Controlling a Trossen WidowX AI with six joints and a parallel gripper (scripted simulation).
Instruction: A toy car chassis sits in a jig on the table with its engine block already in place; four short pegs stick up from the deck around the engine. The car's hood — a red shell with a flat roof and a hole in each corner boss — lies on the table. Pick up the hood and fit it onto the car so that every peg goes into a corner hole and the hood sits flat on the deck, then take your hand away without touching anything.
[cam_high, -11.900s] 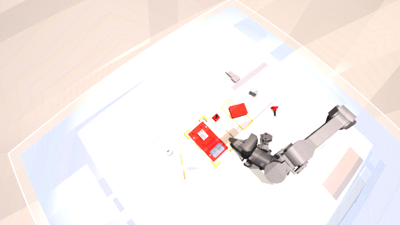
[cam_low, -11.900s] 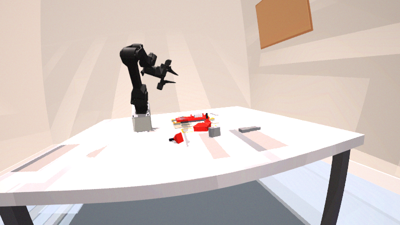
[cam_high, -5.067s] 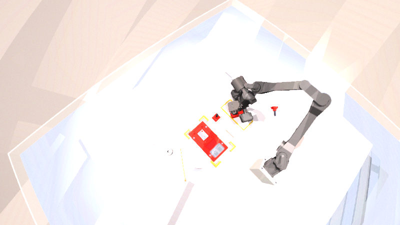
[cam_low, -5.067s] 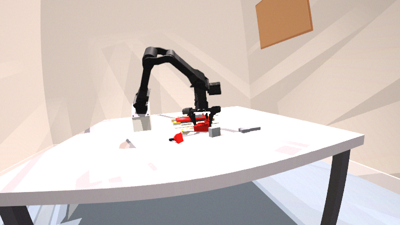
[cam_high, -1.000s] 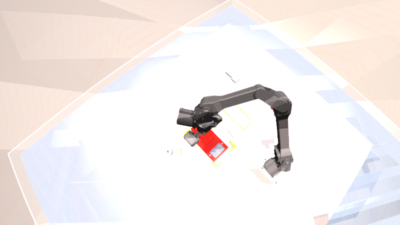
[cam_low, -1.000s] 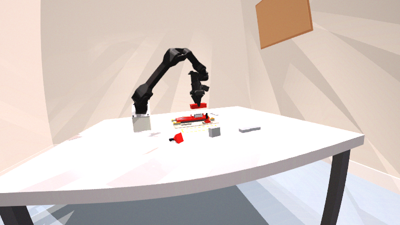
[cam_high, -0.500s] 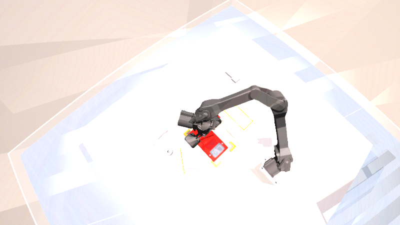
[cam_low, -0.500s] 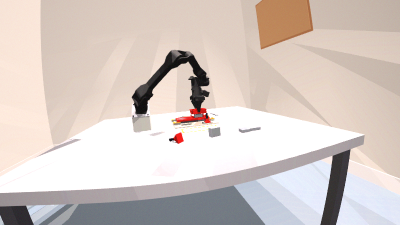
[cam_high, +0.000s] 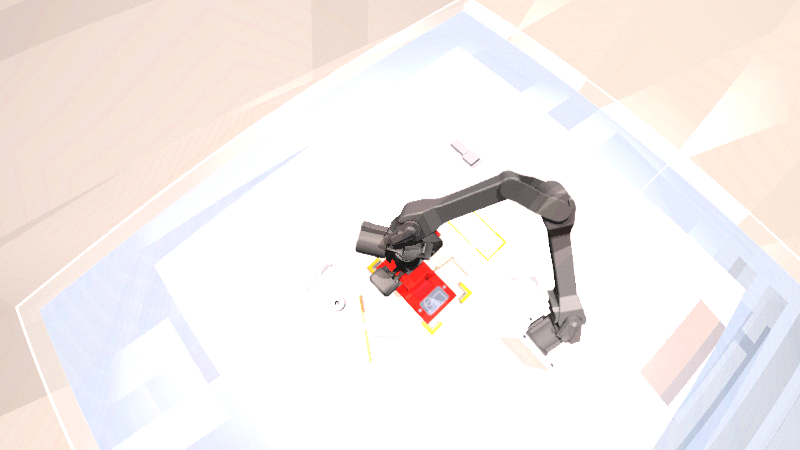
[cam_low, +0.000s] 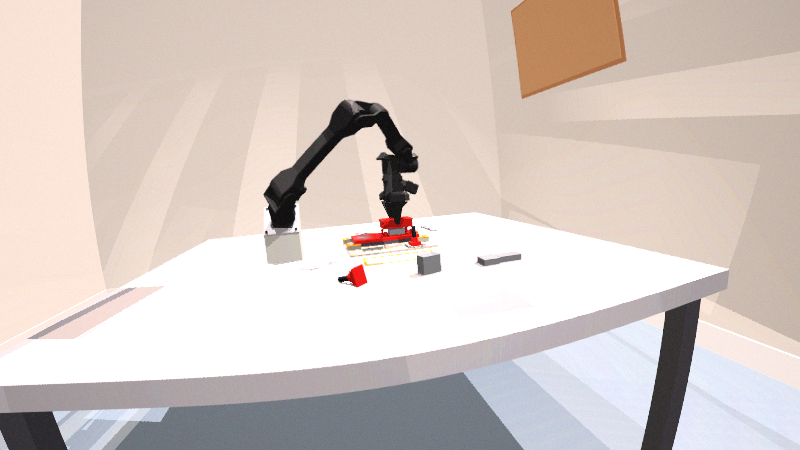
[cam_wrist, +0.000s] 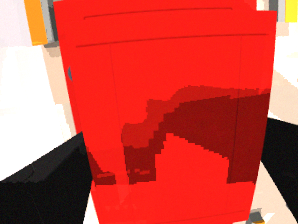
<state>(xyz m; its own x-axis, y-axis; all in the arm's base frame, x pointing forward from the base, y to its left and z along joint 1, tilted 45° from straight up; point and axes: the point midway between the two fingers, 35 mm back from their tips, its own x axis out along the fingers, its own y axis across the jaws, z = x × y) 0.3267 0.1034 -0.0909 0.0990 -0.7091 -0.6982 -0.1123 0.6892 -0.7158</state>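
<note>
Now: gripper tip 10 mm below the red hood.
</note>
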